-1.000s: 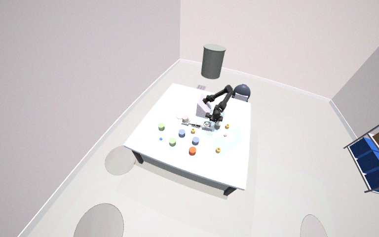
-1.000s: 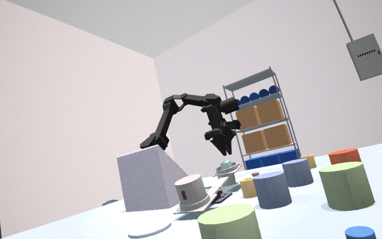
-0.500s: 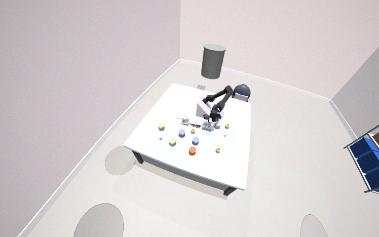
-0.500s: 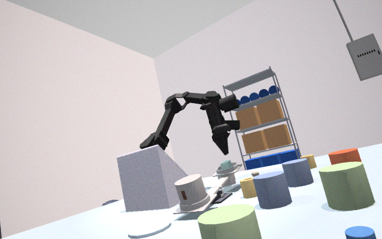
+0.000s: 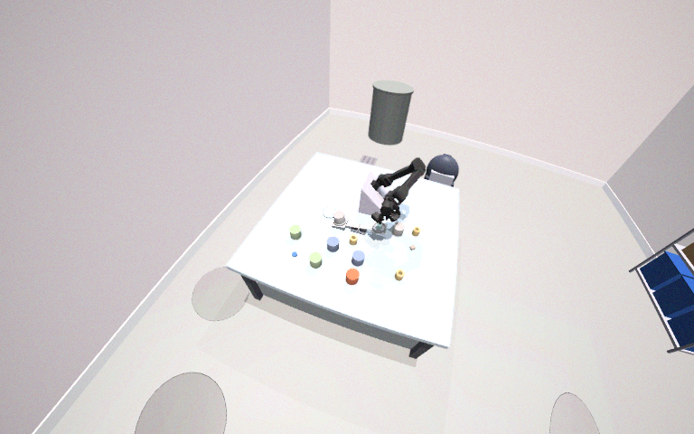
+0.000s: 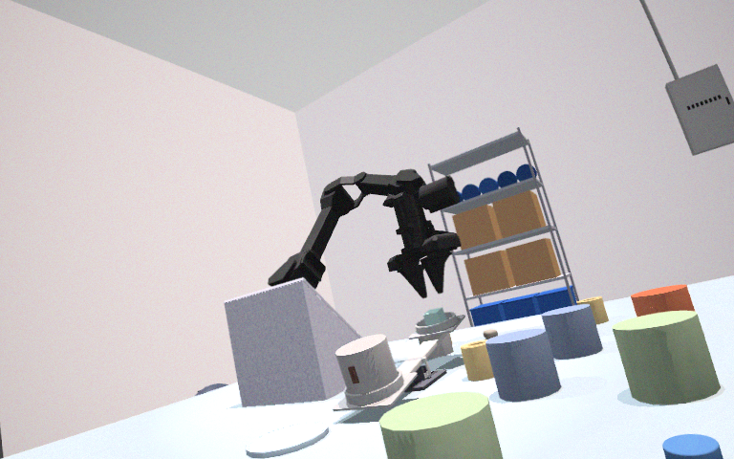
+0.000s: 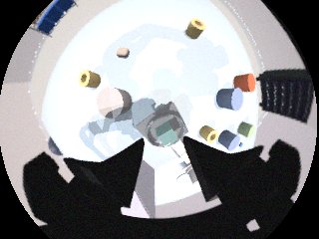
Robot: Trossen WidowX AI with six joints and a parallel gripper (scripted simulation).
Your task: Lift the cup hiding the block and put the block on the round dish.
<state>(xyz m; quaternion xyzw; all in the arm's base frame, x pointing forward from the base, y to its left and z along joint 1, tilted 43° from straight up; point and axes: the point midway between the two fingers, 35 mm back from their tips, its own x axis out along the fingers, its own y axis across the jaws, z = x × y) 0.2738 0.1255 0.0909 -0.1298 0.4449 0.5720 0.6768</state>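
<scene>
Right now my gripper tip is 380 mm to the left of the round white dish, 130 mm above it and 40 mm past it. The rest, counted from my gripper tip: small balance 140 mm to the right, 90 mm below, 20 mm ahead; cup 120 mm to the left, 90 mm below, 80 mm behind; plank 140 mm to the right, 110 mm below, 20 mm ahead.
</scene>
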